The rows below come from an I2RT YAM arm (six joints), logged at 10 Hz.
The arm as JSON. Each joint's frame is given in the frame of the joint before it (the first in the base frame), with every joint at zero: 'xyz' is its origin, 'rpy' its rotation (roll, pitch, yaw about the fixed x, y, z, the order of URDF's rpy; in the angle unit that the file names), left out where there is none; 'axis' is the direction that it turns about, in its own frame. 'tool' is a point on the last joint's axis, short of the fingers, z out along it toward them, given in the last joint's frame.
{
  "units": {
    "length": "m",
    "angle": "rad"
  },
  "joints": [
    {
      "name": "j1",
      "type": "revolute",
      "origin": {
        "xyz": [
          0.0,
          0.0,
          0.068
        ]
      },
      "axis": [
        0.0,
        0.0,
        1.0
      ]
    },
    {
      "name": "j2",
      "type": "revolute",
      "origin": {
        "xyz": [
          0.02,
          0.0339,
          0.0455
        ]
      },
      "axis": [
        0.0,
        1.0,
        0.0
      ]
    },
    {
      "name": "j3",
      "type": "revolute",
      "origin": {
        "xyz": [
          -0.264,
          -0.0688,
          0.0
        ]
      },
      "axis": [
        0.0,
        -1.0,
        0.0
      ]
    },
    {
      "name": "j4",
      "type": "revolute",
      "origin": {
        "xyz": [
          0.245,
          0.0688,
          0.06
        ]
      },
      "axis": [
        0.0,
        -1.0,
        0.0
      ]
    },
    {
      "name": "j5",
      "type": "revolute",
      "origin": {
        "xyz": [
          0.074,
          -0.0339,
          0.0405
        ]
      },
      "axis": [
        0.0,
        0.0,
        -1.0
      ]
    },
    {
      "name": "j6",
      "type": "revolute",
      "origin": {
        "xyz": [
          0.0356,
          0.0,
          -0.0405
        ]
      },
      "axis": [
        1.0,
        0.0,
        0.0
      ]
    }
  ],
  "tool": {
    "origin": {
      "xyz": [
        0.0,
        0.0,
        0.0
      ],
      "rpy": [
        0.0,
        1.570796,
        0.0
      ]
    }
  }
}
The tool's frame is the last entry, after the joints.
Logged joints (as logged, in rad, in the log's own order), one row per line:
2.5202, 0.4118, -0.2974, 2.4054, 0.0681, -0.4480
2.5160, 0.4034, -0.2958, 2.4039, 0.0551, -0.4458
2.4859, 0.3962, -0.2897, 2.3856, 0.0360, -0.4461
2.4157, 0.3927, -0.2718, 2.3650, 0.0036, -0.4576
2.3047, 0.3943, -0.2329, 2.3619, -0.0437, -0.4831
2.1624, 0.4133, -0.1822, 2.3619, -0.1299, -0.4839
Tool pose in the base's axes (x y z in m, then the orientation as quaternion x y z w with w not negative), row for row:
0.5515, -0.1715, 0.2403, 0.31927, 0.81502, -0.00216, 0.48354
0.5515, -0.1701, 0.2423, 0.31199, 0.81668, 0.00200, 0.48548
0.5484, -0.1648, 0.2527, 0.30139, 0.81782, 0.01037, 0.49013
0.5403, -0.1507, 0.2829, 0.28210, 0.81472, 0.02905, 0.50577
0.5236, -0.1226, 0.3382, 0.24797, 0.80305, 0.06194, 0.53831
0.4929, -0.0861, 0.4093, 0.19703, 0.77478, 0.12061, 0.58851
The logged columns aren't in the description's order. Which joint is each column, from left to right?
Columns, left to right: j2, j6, j1, j3, j5, j4.
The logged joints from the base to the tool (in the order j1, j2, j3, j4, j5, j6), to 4 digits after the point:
-0.2974, 2.5202, 2.4054, -0.4480, 0.0681, 0.4118
-0.2958, 2.5160, 2.4039, -0.4458, 0.0551, 0.4034
-0.2897, 2.4859, 2.3856, -0.4461, 0.0360, 0.3962
-0.2718, 2.4157, 2.3650, -0.4576, 0.0036, 0.3927
-0.2329, 2.3047, 2.3619, -0.4831, -0.0437, 0.3943
-0.1822, 2.1624, 2.3619, -0.4839, -0.1299, 0.4133

